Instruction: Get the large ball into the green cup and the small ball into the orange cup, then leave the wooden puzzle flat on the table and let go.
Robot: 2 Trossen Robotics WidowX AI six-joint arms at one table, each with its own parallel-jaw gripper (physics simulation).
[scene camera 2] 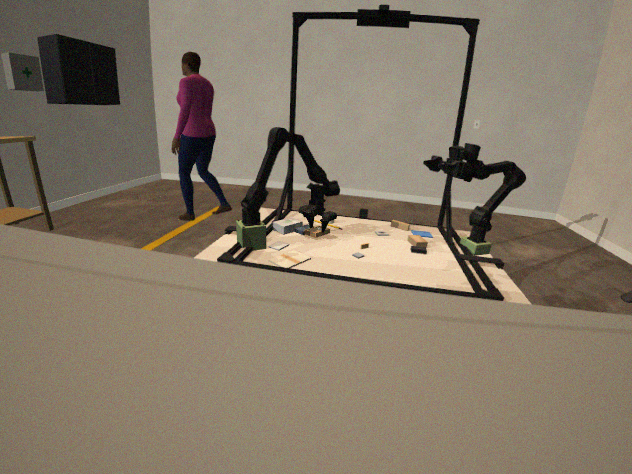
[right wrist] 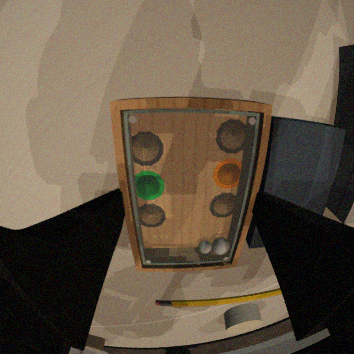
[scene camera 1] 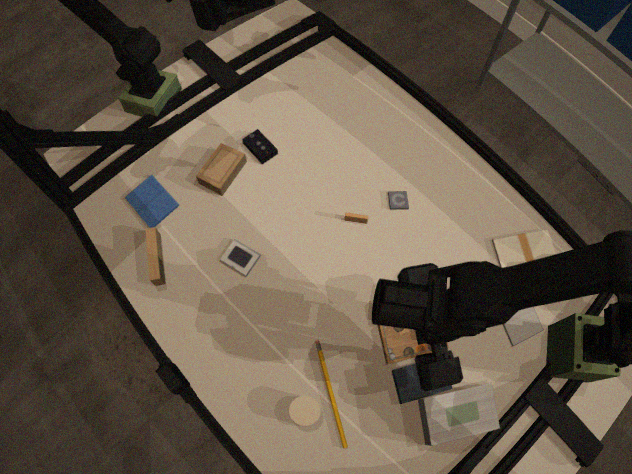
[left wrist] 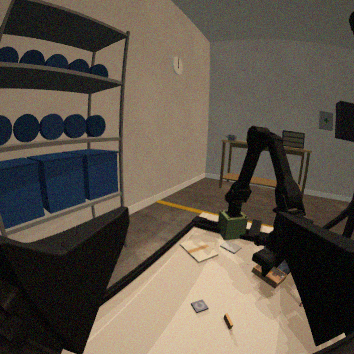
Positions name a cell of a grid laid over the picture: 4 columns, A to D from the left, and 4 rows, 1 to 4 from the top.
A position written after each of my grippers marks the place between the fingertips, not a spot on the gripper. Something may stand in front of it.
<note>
My left gripper (scene camera 2: C2) is open, holding nothing. My right gripper (scene camera 1: C3) grips a wooden puzzle (scene camera 1: C3). The table carries a dark blue block (right wrist: D2) and a yellow pencil (right wrist: C4).
The wooden puzzle shows as well in the right wrist view (right wrist: C2). My left gripper is seen too in the left wrist view (left wrist: C3). My right gripper also shows in the right wrist view (right wrist: C3) and in the left wrist view (left wrist: D4).
</note>
